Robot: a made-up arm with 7 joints. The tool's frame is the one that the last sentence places.
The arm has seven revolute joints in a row. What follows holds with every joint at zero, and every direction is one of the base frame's. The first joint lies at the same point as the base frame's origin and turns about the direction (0.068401, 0.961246, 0.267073). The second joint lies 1 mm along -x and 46 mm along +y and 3 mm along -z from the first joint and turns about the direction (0.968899, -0.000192, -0.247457). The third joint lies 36 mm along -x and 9 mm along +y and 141 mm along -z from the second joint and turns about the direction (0.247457, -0.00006, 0.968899). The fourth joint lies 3 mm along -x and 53 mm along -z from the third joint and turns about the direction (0.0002, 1, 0.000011). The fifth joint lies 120 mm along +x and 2 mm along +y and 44 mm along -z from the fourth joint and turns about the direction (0.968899, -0.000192, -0.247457). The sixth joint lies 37 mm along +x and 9 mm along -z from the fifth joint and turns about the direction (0.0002, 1, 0.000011). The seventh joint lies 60 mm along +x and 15 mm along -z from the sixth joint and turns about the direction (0.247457, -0.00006, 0.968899). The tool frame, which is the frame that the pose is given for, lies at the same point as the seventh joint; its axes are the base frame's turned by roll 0, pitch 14.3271 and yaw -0.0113 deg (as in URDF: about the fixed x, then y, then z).
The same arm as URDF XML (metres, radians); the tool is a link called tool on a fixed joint. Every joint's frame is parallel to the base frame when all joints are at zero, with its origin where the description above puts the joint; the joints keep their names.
<robot name="arm">
  <joint name="joint 1" type="continuous">
    <parent link="base"/>
    <child link="link1"/>
    <origin xyz="0.0000 0.0000 0.0000" rpy="0.0000 0.0000 0.0000"/>
    <axis xyz="0.068403 0.961235 0.26711"/>
  </joint>
  <joint name="joint 2" type="continuous">
    <parent link="link1"/>
    <child link="link2"/>
    <origin xyz="-0.0010 0.0460 -0.0030" rpy="0.0000 0.0000 0.0000"/>
    <axis xyz="0.968889 -0.0002 -0.247497"/>
  </joint>
  <joint name="joint 3" type="continuous">
    <parent link="link2"/>
    <child link="link3"/>
    <origin xyz="-0.0360 0.0090 -0.1410" rpy="0.0000 0.0000 0.0000"/>
    <axis xyz="0.247497 -0.0001 0.968889"/>
  </joint>
  <joint name="joint 4" type="continuous">
    <parent link="link3"/>
    <child link="link4"/>
    <origin xyz="-0.0030 0.0000 -0.0530" rpy="0.0000 0.0000 0.0000"/>
    <axis xyz="0.0002 1 0"/>
  </joint>
  <joint name="joint 5" type="continuous">
    <parent link="link4"/>
    <child link="link5"/>
    <origin xyz="0.1200 0.0020 -0.0440" rpy="0.0000 0.0000 0.0000"/>
    <axis xyz="0.968889 -0.0002 -0.247497"/>
  </joint>
  <joint name="joint 6" type="continuous">
    <parent link="link5"/>
    <child link="link6"/>
    <origin xyz="0.0370 0.0000 -0.0090" rpy="0.0000 0.0000 0.0000"/>
    <axis xyz="0.0002 1 0"/>
  </joint>
  <joint name="joint 7" type="continuous">
    <parent link="link6"/>
    <child link="link7"/>
    <origin xyz="0.0600 0.0000 -0.0150" rpy="0.0000 0.0000 0.0000"/>
    <axis xyz="0.247497 -0.0001 0.968889"/>
  </joint>
  <joint name="tool_fixed" type="fixed">
    <parent link="link7"/>
    <child link="tool"/>
    <origin xyz="0.0000 0.0000 0.0000" rpy="0.0000 0.2501 -0.0002"/>
  </joint>
  <link name="base"/>
  <link name="link1"/>
  <link name="link2"/>
  <link name="link3"/>
  <link name="link4"/>
  <link name="link5"/>
  <link name="link6"/>
  <link name="link7"/>
  <link name="tool"/>
</robot>

